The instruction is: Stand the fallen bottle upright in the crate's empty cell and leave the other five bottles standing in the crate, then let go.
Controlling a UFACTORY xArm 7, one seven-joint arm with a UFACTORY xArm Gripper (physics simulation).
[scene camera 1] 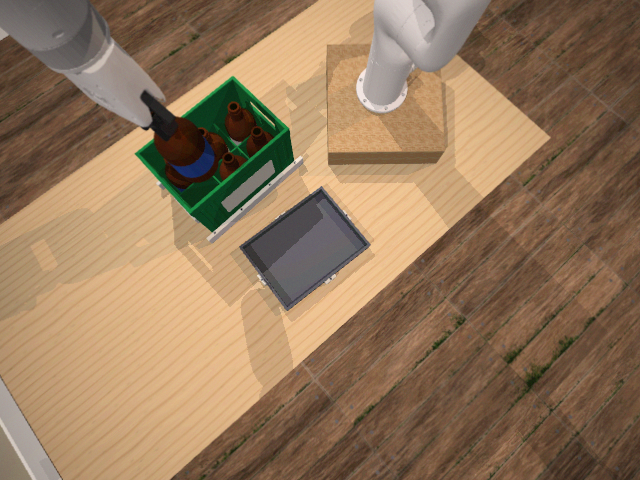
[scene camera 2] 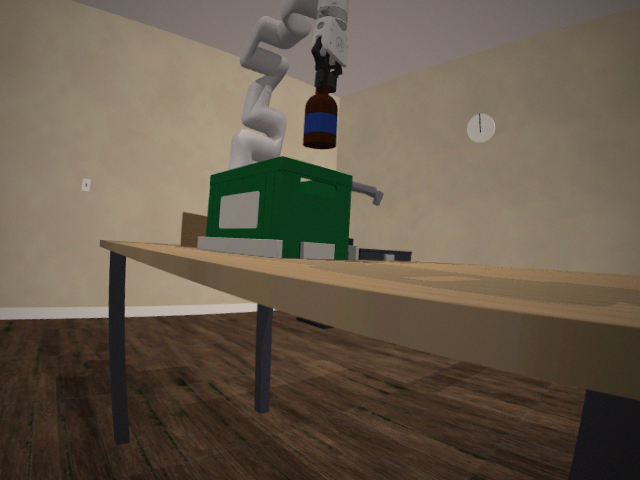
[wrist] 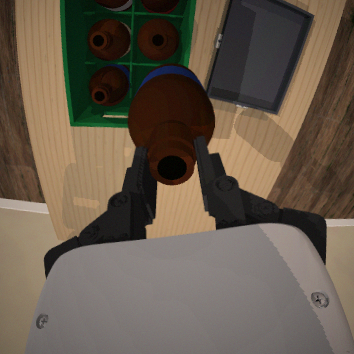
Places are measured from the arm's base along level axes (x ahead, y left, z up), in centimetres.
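Pixels of known places: gripper, between the fingertips: (scene camera 1: 161,127) (scene camera 2: 325,89) (wrist: 173,158); arm's base, origin of its link: (scene camera 1: 381,89).
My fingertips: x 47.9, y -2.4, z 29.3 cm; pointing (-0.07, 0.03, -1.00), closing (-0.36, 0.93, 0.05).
Ahead of a thing's pixels: the offset from my fingertips to its middle. "spot": to the spot under its first point. Level surfaces: height alone.
My gripper (scene camera 1: 161,121) (scene camera 2: 326,82) (wrist: 173,158) is shut on the neck of a brown bottle with a blue label {dx -0.9, dy +0.0, dz -5.6 cm} (scene camera 1: 187,149) (scene camera 2: 320,121) (wrist: 171,110). The bottle hangs upright above the green crate {dx -6.4, dy -6.9, dz -29.3 cm} (scene camera 1: 286,142) (scene camera 2: 315,217) (wrist: 70,100), its base higher than the rim in the second scene view. In the wrist view it covers the crate's near right corner cell. Brown bottles stand in other cells, among them one {dx -15.0, dy -11.6, dz -29.5 cm} (scene camera 1: 238,124), another {dx -6.9, dy -2.3, dz -29.5 cm} (scene camera 1: 231,166) (wrist: 158,40) and one in the near left corner cell {spot: dx +1.7, dy -9.2, dz -24.5 cm} (wrist: 109,86). The held bottle hides part of the crate's inside.
A shallow dark grey tray {spot: dx -8.1, dy +21.4, dz -37.6 cm} (scene camera 1: 305,253) (wrist: 260,55) lies on the table {dz -38.1 cm} (scene camera 1: 129,320) beside the crate. A white strip {spot: dx -6.7, dy +3.6, dz -35.4 cm} (scene camera 1: 255,200) runs along the crate's foot. The arm's base stands on a wooden block (scene camera 1: 385,139) beyond the crate and tray.
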